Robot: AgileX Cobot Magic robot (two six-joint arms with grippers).
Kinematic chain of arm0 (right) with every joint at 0, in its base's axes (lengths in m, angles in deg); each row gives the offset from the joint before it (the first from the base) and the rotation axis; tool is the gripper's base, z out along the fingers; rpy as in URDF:
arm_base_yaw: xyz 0 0 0.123 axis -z
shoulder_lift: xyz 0 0 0 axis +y
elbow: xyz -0.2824 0 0.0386 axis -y
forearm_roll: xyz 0.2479 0 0.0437 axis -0.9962 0 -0.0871
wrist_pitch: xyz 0 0 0 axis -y
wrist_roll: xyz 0.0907 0 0.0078 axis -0.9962 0 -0.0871
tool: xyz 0 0 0 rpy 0 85 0
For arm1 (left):
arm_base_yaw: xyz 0 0 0.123 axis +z
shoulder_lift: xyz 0 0 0 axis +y
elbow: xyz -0.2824 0 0.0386 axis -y
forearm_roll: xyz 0.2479 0 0.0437 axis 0.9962 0 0.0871
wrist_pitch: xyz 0 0 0 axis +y
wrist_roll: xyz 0.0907 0 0.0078 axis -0.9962 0 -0.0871
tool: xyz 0 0 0 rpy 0 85 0
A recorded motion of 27 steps. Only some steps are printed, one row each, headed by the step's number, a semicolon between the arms.
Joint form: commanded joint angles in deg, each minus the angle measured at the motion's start. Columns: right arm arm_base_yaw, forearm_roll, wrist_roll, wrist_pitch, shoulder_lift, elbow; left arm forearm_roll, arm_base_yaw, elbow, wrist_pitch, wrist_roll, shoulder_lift.
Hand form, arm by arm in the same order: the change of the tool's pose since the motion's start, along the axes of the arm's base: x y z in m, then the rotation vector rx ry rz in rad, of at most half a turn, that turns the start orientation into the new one. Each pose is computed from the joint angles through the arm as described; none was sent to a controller.
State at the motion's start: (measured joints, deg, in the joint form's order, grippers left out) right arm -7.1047 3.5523 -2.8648 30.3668 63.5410 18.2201; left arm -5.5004 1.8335 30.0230 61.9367 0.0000 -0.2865
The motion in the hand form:
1: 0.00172 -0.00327 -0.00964 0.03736 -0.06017 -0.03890; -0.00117 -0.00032 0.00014 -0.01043 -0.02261 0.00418
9: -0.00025 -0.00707 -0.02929 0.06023 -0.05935 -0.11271; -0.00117 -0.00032 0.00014 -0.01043 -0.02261 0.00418
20: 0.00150 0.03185 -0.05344 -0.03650 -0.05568 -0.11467; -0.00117 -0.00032 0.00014 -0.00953 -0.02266 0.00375
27: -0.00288 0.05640 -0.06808 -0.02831 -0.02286 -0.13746; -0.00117 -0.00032 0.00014 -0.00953 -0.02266 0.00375
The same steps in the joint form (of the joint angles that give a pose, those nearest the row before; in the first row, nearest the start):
1: 0.17 -3.55 1.09 9.63 3.50 -2.46; -0.23 0.11 -0.17 -0.75 0.46 -0.74
9: -1.26 -10.83 3.90 17.93 8.25 -5.79; -0.23 0.11 -0.17 -0.75 0.46 -0.74
20: -19.54 -31.86 16.67 30.42 19.02 -5.96; -0.23 0.11 -0.17 -0.75 0.40 -0.74
27: -30.25 -43.83 17.24 35.30 25.10 -4.87; -0.23 0.11 -0.17 -0.75 0.40 -0.74

